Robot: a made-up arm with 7 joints. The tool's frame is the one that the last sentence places.
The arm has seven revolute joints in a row. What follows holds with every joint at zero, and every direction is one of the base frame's. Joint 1 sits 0.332 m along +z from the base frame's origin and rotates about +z. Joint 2 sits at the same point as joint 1 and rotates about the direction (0, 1, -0.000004). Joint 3 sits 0.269 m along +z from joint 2 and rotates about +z. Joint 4 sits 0.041 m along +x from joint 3 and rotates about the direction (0, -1, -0.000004). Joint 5 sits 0.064 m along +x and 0.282 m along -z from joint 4 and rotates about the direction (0, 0.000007, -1). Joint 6 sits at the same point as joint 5 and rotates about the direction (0, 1, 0.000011). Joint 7 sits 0.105 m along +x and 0.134 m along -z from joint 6 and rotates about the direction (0, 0.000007, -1). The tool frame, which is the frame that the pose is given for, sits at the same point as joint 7; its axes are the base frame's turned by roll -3.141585, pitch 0 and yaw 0 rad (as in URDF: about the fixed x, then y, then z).
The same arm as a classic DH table. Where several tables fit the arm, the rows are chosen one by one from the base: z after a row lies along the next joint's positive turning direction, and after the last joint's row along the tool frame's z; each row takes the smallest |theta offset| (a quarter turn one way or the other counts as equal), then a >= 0, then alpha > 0; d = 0 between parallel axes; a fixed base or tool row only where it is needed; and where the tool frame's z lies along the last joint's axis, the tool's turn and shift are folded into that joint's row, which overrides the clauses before.
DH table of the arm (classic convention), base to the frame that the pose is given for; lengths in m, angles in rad. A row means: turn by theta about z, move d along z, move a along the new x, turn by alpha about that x. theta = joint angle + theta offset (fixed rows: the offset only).
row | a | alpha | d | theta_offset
joint 1 | 0 | -1.5708 | 0.332 | 0
joint 2 | 0 | 1.5708 | 0 | 0
joint 3 | 0.041 | 1.5708 | 0.269 | 0
joint 4 | 0.064 | 1.5708 | 0 | 0
joint 5 | 0 | 1.5708 | 0.282 | 0
joint 6 | 0.105 | -1.5708 | 0 | 0
joint 7 | 0 | 0 | 0.134 | 0

